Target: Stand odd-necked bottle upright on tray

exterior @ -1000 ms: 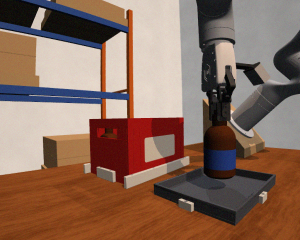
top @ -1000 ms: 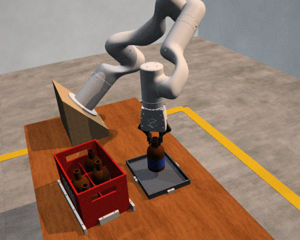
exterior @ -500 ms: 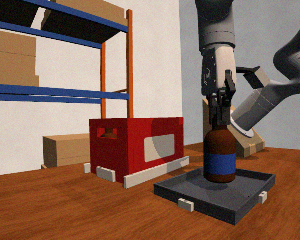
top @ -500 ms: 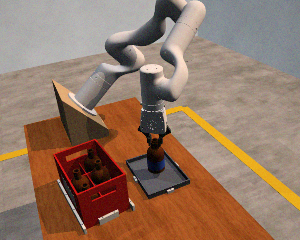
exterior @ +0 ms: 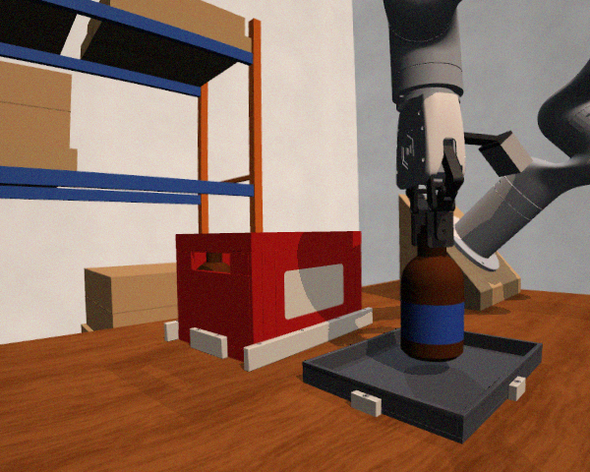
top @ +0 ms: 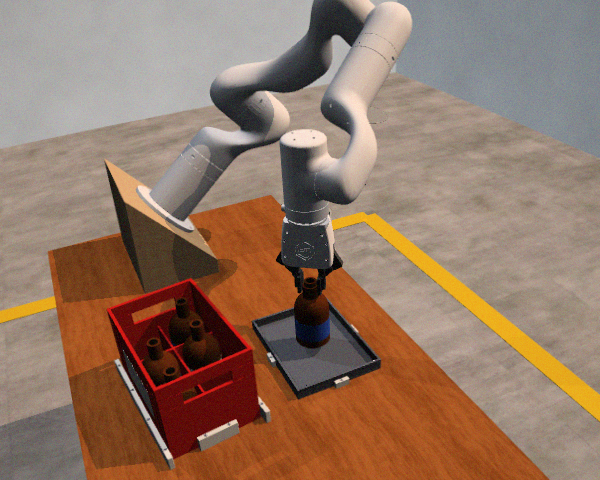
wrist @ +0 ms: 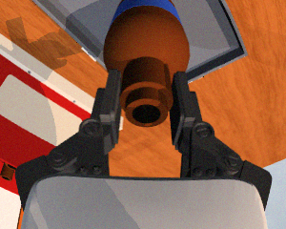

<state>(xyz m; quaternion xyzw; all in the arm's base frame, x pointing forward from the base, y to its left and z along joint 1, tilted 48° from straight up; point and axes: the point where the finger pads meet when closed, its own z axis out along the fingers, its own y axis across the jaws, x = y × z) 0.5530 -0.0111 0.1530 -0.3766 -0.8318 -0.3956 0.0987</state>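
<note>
Right now my hand is 16 cm above the dark grey tray. The rest, counted from my hand: red crate: 29 cm to the right, 9 cm below, 3 cm behind; then brown bottle: 33 cm to the right, 9 cm below, 6 cm ahead.
</note>
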